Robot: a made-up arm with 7 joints. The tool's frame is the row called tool. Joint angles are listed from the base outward.
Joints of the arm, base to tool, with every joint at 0 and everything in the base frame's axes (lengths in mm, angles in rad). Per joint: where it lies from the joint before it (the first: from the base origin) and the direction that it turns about. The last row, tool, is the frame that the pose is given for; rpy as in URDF.
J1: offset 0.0 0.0 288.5 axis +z
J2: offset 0.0 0.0 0.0 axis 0 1 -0.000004
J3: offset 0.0 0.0 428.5 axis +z
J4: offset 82.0 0.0 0.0 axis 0 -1 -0.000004
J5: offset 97.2 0.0 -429.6 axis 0 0.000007 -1
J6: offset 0.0 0.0 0.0 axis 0 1 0.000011
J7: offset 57.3 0.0 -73.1 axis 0 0.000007 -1
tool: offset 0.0 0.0 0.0 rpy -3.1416 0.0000 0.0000
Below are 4 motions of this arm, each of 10 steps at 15 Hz.
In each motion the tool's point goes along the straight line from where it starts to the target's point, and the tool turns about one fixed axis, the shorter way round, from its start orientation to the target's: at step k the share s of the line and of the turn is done. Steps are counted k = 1, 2, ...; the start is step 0. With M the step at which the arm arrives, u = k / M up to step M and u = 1 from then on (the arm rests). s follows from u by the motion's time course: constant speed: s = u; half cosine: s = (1 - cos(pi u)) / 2; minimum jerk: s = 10 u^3 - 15 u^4 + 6 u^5.
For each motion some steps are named. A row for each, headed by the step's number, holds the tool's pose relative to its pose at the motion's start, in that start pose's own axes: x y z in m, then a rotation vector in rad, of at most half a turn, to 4 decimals.
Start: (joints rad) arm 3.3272 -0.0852 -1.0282 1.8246 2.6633 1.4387 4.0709
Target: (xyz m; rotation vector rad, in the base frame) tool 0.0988 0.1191 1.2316 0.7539 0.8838 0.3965
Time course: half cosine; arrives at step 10
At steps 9, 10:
9: 0.4474 -0.1687 0.2043 0.4347 1.0940 0.1610
10: 0.4586 -0.1729 0.2094 0.4456 1.1214 0.1651

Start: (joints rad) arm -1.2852 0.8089 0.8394 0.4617 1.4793 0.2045 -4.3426
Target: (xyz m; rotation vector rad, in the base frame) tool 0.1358 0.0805 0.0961 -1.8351 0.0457 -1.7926
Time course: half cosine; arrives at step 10
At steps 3, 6, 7, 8, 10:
3: 0.0554 -0.0061 0.0161 -0.2311 0.1169 0.3364
6: 0.1759 -0.0194 0.0513 -0.7340 0.3711 1.0682
7: 0.2134 -0.0236 0.0622 -0.8903 0.4502 1.2957
8: 0.2431 -0.0269 0.0708 -1.0144 0.5129 1.4762
10: 0.2688 -0.0297 0.0783 -1.1215 0.5670 1.6320

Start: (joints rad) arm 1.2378 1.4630 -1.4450 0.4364 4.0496 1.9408 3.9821
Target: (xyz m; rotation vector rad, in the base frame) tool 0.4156 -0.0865 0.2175 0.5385 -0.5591 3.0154
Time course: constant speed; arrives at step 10
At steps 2, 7, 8, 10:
2: -0.0094 -0.0066 -0.0163 -0.1492 0.0287 0.1115
7: -0.0328 -0.0230 -0.0572 -0.5222 0.1006 0.3903
8: -0.0375 -0.0263 -0.0653 -0.5968 0.1149 0.4461
10: -0.0469 -0.0328 -0.0817 -0.7460 0.1436 0.5576

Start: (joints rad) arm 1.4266 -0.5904 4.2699 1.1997 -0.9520 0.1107 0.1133
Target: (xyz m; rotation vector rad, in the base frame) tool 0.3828 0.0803 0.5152 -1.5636 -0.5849 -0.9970
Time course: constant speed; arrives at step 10
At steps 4, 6, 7, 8, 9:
4: -0.0102 -0.1963 -0.1045 0.6378 0.0906 0.0328
6: -0.0153 -0.2945 -0.1568 0.9567 0.1360 0.0492
7: -0.0179 -0.3436 -0.1829 1.1162 0.1586 0.0574
8: -0.0204 -0.3926 -0.2090 1.2756 0.1813 0.0656
9: -0.0230 -0.4417 -0.2352 1.4351 0.2040 0.0738

